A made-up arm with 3 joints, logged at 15 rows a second.
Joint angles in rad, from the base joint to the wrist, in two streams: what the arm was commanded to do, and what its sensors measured. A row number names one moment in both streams.
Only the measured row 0 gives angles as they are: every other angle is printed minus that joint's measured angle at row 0.
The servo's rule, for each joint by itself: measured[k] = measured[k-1] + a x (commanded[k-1-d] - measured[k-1]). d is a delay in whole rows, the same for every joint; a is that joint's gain. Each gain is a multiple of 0.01, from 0.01 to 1. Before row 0 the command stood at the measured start. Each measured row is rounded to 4 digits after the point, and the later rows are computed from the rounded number. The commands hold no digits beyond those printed.
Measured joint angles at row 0: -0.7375 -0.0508 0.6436
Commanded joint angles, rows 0 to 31: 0.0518 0.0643 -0.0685; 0.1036 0.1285 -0.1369; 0.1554 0.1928 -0.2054; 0.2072 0.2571 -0.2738; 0.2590 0.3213 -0.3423; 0.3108 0.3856 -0.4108; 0.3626 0.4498 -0.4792; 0.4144 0.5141 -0.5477; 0.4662 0.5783 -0.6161; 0.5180 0.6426 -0.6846; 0.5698 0.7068 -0.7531; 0.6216 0.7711 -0.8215; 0.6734 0.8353 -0.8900; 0.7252 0.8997 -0.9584; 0.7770 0.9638 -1.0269; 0.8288 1.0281 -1.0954; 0.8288 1.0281 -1.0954; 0.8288 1.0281 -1.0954; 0.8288 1.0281 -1.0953; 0.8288 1.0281 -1.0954; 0.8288 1.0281 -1.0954; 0.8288 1.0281 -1.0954; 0.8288 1.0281 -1.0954; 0.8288 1.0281 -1.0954; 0.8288 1.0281 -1.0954; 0.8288 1.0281 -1.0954; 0.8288 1.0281 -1.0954; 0.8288 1.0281 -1.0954; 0.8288 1.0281 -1.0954; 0.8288 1.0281 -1.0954; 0.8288 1.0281 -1.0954; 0.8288 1.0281 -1.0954
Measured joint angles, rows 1 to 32: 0.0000 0.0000 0.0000; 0.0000 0.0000 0.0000; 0.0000 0.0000 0.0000; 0.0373 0.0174 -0.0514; 0.0850 0.0474 -0.1155; 0.1357 0.0867 -0.1829; 0.1872 0.1327 -0.2511; 0.2389 0.1836 -0.3195; 0.2907 0.2381 -0.3880; 0.3425 0.2953 -0.4564; 0.3943 0.3544 -0.5249; 0.4461 0.4149 -0.5933; 0.4979 0.4764 -0.6618; 0.5497 0.5386 -0.7303; 0.6015 0.6014 -0.7987; 0.6533 0.6646 -0.8672; 0.7051 0.7281 -0.9356; 0.7569 0.7917 -1.0041; 0.8087 0.8555 -1.0726; 0.8232 0.9021 -1.0897; 0.8272 0.9361 -1.0940; 0.8284 0.9609 -1.0950; 0.8287 0.9790 -1.0953; 0.8288 0.9923 -1.0954; 0.8288 1.0020 -1.0954; 0.8288 1.0090 -1.0954; 0.8288 1.0142 -1.0954; 0.8288 1.0180 -1.0954; 0.8288 1.0207 -1.0954; 0.8288 1.0227 -1.0954; 0.8288 1.0242 -1.0954; 0.8288 1.0253 -1.0954
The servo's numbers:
d 3
a 0.72 0.27 0.75

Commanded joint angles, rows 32 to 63: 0.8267 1.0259 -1.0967; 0.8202 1.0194 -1.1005; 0.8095 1.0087 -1.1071; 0.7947 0.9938 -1.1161; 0.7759 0.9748 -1.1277; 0.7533 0.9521 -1.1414; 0.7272 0.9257 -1.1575; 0.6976 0.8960 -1.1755; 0.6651 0.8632 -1.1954; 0.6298 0.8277 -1.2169; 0.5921 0.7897 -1.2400; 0.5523 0.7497 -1.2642; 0.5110 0.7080 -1.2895; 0.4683 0.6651 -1.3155; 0.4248 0.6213 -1.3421; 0.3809 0.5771 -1.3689; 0.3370 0.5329 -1.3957; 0.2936 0.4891 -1.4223; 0.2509 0.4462 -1.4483; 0.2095 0.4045 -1.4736; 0.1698 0.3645 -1.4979; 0.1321 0.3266 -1.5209; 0.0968 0.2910 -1.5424; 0.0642 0.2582 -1.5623; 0.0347 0.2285 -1.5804; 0.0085 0.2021 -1.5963; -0.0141 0.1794 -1.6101; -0.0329 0.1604 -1.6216; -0.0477 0.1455 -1.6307; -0.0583 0.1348 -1.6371; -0.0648 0.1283 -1.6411; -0.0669 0.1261 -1.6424
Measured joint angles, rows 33 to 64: 0.8288 1.0261 -1.0954; 0.8288 1.0266 -1.0954; 0.8288 1.0270 -1.0954; 0.8273 1.0267 -1.0964; 0.8222 1.0247 -1.0995; 0.8131 1.0204 -1.1052; 0.7999 1.0132 -1.1134; 0.7826 1.0028 -1.1241; 0.7615 0.9891 -1.1371; 0.7368 0.9720 -1.1524; 0.7086 0.9515 -1.1697; 0.6773 0.9277 -1.1890; 0.6431 0.9007 -1.2099; 0.6064 0.8707 -1.2325; 0.5674 0.8380 -1.2563; 0.5268 0.8029 -1.2812; 0.4847 0.7657 -1.3069; 0.4416 0.7267 -1.3333; 0.3979 0.6863 -1.3600; 0.3541 0.6449 -1.3868; 0.3105 0.6028 -1.4134; 0.2676 0.5605 -1.4396; 0.2258 0.5184 -1.4651; 0.1855 0.4768 -1.4897; 0.1471 0.4362 -1.5131; 0.1109 0.3970 -1.5351; 0.0773 0.3595 -1.5555; 0.0466 0.3241 -1.5742; 0.0192 0.2912 -1.5908; -0.0048 0.2610 -1.6053; -0.0250 0.2338 -1.6175; -0.0413 0.2100 -1.6274
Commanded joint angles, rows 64 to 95: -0.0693 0.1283 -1.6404; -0.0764 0.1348 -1.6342; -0.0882 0.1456 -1.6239; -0.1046 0.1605 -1.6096; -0.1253 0.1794 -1.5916; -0.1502 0.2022 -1.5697; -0.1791 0.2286 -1.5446; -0.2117 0.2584 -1.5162; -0.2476 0.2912 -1.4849; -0.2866 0.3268 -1.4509; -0.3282 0.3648 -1.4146; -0.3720 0.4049 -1.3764; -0.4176 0.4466 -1.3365; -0.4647 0.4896 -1.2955; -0.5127 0.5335 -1.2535; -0.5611 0.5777 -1.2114; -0.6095 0.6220 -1.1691; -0.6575 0.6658 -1.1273; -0.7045 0.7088 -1.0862; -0.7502 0.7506 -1.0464; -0.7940 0.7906 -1.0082; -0.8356 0.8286 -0.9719; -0.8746 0.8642 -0.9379; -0.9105 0.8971 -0.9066; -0.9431 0.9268 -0.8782; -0.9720 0.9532 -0.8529; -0.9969 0.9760 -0.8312; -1.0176 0.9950 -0.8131; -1.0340 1.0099 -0.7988; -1.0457 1.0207 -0.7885; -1.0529 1.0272 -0.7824; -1.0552 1.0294 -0.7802
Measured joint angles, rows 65 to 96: -0.0535 0.1897 -1.6347; -0.0616 0.1731 -1.6395; -0.0654 0.1604 -1.6417; -0.0682 0.1517 -1.6407; -0.0741 0.1471 -1.6358; -0.0843 0.1467 -1.6269; -0.0989 0.1504 -1.6139; -0.1179 0.1582 -1.5972; -0.1412 0.1701 -1.5766; -0.1685 0.1859 -1.5526; -0.1996 0.2055 -1.5253; -0.2342 0.2286 -1.4950; -0.2719 0.2551 -1.4619; -0.3124 0.2847 -1.4264; -0.3553 0.3172 -1.3889; -0.4002 0.3521 -1.3496; -0.4466 0.3892 -1.3090; -0.4942 0.4282 -1.2674; -0.5424 0.4686 -1.2254; -0.5907 0.5100 -1.1832; -0.6388 0.5521 -1.1413; -0.6861 0.5944 -1.1000; -0.7323 0.6366 -1.0598; -0.7767 0.6782 -1.0211; -0.8191 0.7188 -0.9842; -0.8591 0.7581 -0.9495; -0.8961 0.7956 -0.9173; -0.9299 0.8310 -0.8880; -0.9602 0.8640 -0.8617; -0.9866 0.8942 -0.8388; -1.0089 0.9214 -0.8195; -1.0270 0.9453 -0.8040
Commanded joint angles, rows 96 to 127: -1.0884 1.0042 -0.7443; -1.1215 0.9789 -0.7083; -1.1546 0.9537 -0.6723; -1.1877 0.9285 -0.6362; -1.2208 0.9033 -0.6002; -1.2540 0.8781 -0.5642; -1.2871 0.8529 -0.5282; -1.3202 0.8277 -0.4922; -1.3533 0.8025 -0.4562; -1.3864 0.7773 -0.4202; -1.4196 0.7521 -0.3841; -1.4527 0.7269 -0.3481; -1.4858 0.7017 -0.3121; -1.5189 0.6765 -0.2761; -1.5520 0.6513 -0.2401; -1.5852 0.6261 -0.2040; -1.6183 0.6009 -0.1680; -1.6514 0.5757 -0.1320; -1.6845 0.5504 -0.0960; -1.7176 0.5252 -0.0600; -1.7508 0.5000 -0.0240; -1.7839 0.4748 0.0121; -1.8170 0.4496 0.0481; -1.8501 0.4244 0.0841; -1.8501 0.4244 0.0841; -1.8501 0.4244 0.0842; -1.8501 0.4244 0.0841; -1.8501 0.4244 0.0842; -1.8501 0.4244 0.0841; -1.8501 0.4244 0.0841; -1.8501 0.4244 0.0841; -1.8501 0.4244 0.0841
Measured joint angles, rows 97 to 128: -1.0405 0.9657 -0.7924; -1.0494 0.9823 -0.7849; -1.0536 0.9950 -0.7814; -1.0787 0.9975 -0.7536; -1.1095 0.9925 -0.7196; -1.1420 0.9820 -0.6841; -1.1749 0.9676 -0.6482; -1.2079 0.9502 -0.6122; -1.2411 0.9307 -0.5762; -1.2742 0.9097 -0.5402; -1.3073 0.8876 -0.5042; -1.3404 0.8646 -0.4682; -1.3735 0.8410 -0.4322; -1.4067 0.8170 -0.3961; -1.4398 0.7927 -0.3601; -1.4729 0.7681 -0.3241; -1.5060 0.7434 -0.2881; -1.5391 0.7185 -0.2521; -1.5723 0.6936 -0.2160; -1.6054 0.6686 -0.1800; -1.6385 0.6435 -0.1440; -1.6716 0.6184 -0.1080; -1.7047 0.5932 -0.0720; -1.7379 0.5680 -0.0360; -1.7710 0.5428 0.0001; -1.8041 0.5176 0.0361; -1.8372 0.4924 0.0721; -1.8465 0.4740 0.0811; -1.8491 0.4606 0.0834; -1.8498 0.4508 0.0839; -1.8500 0.4437 0.0841; -1.8501 0.4385 0.0841
